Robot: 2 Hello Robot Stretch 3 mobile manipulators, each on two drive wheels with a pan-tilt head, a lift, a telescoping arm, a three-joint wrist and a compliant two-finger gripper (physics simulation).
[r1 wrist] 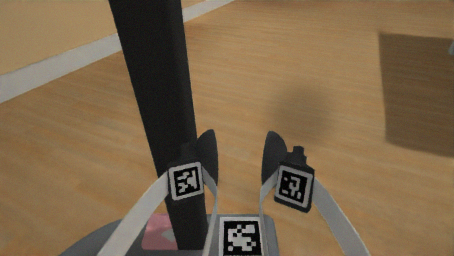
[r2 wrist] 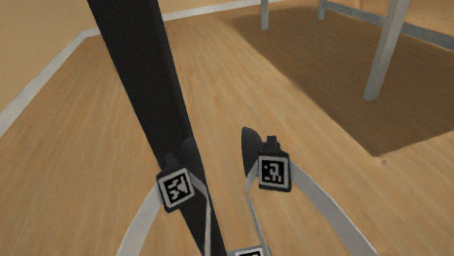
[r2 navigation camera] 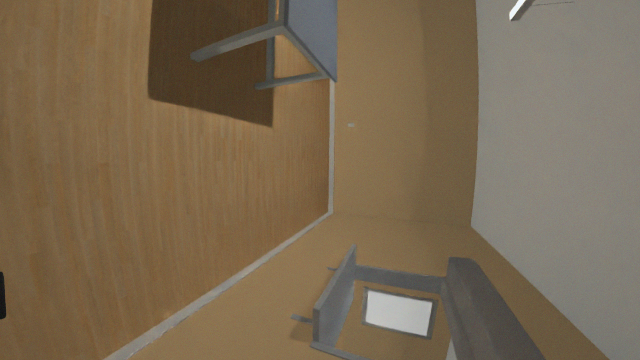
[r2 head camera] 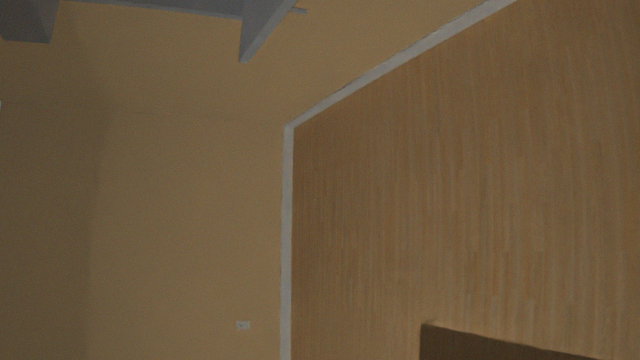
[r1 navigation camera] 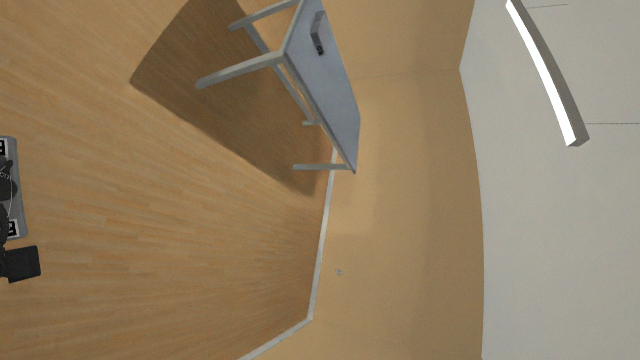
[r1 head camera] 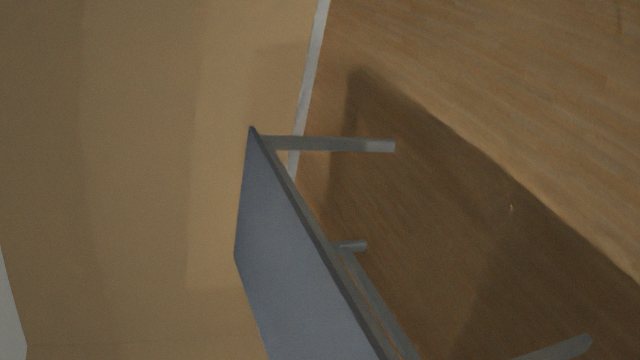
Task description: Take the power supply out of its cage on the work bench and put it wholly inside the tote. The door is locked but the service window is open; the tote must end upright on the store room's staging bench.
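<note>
r1's gripper [r1 wrist: 241, 150] is open and empty above the wood floor in its wrist view. r2's gripper [r2 wrist: 218, 145] is open and empty, with floor between its fingers. A blue-grey bench [r1 head camera: 280, 250] [r1 navigation camera: 325, 85] stands by a wall in r1's views. A small grey object with a black end [r1 navigation camera: 317, 32] lies on it, too small to name. A bench [r2 navigation camera: 312, 30] also shows in r2's navigation view. The service window's grey ledge [r2 navigation camera: 337, 295] sticks out from the wall there, and its opening is clear. The power supply, cage and tote cannot be made out.
Bench legs [r2 wrist: 385, 55] stand at the upper right of r2's wrist view. r1's base [r1 navigation camera: 19, 200] shows at the left edge of its navigation view. A white-faced panel [r2 navigation camera: 398, 312] shows through the service window. White skirting [r2 head camera: 286, 225] marks the wall's foot.
</note>
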